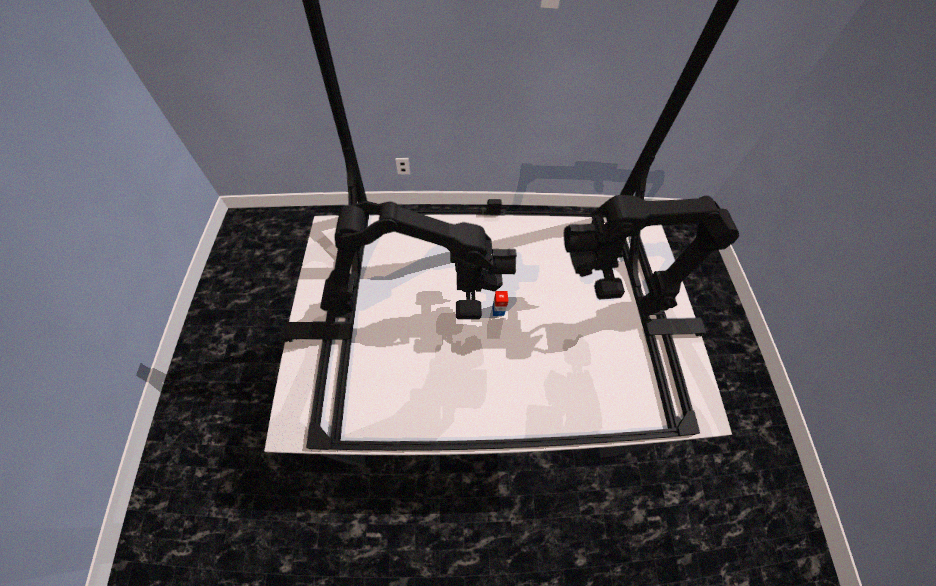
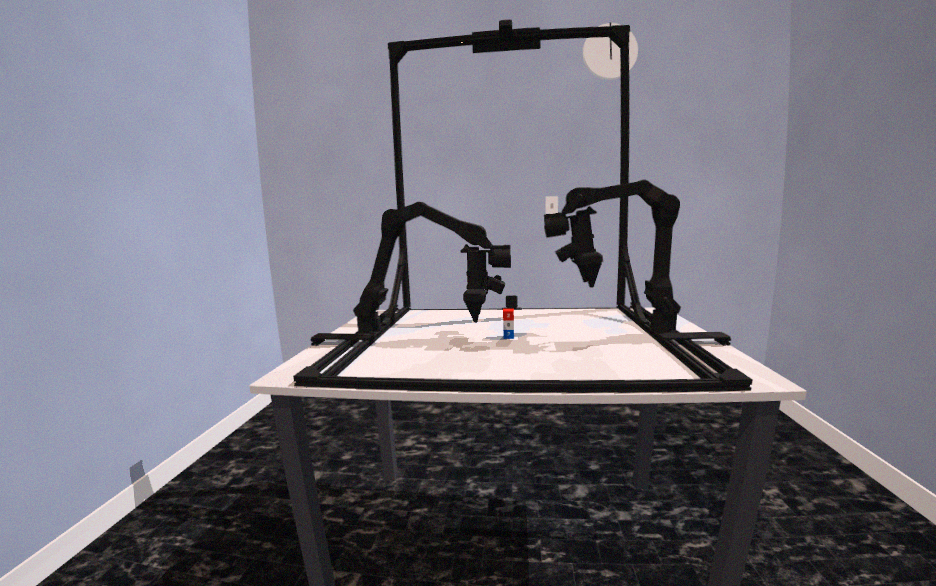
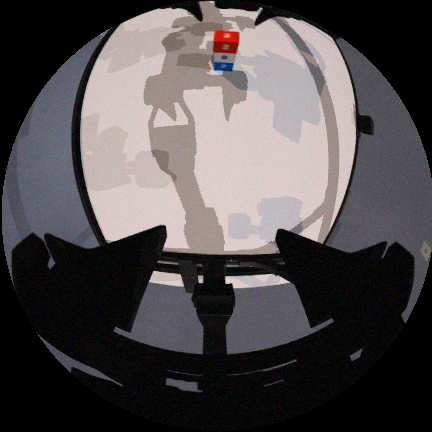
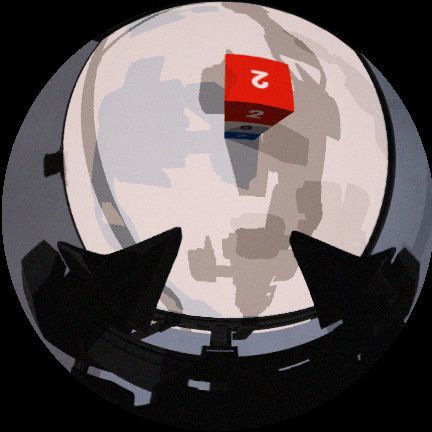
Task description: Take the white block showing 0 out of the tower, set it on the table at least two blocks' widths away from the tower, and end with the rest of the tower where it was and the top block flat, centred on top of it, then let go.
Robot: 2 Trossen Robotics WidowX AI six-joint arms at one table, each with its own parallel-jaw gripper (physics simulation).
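Places are measured from the left arm's base along level axes (x ahead, y left, z up), in millimetres.
Pixels of known places: left gripper, fingertip midpoint: (image 1: 596, 280) (image 2: 588, 284) (image 3: 222, 232); right gripper, fingertip midpoint: (image 1: 465, 300) (image 2: 477, 318) (image 4: 237, 234); left arm's base, origin of the base link: (image 1: 651, 305) (image 2: 663, 329) (image 3: 213, 267); right arm's base, origin of the base link: (image 1: 340, 307) (image 2: 368, 330) (image 4: 220, 327).
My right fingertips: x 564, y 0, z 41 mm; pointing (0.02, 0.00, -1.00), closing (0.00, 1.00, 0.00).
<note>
For each thing: its top centre in the pictures, then the offset to it from my right fingertips. "pt": a spot on its surface instead.
- black frame, surface spot: (image 2: 518, 383) pt dx -119, dy +379, dz -40 mm
- small black box, surface spot: (image 1: 494, 205) (image 2: 511, 297) pt dx -104, dy -359, dz -11 mm
The tower stands upright on the table, three blocks high. The red block showing 2 (image 1: 501, 297) (image 2: 508, 314) (image 3: 226, 41) (image 4: 259, 87) is on top. The white block showing 0 (image 2: 508, 324) (image 3: 224, 57) (image 4: 247, 127) is in the middle. The blue block showing 7 (image 1: 498, 311) (image 2: 508, 334) (image 3: 223, 66) (image 4: 242, 135) is at the bottom. My right gripper (image 2: 475, 320) (image 4: 237, 234) is open and empty, close to the left of the tower and above the table. My left gripper (image 2: 591, 285) (image 3: 222, 232) is open and empty, higher up and farther off to the right of the tower.
The white table (image 1: 407, 393) (image 2: 524, 394) carries a black frame (image 1: 497, 443) (image 2: 518, 383) along its edges. A small black box (image 1: 494, 205) (image 2: 511, 301) sits at the back edge behind the tower. Arm shadows fall across the table around the tower.
</note>
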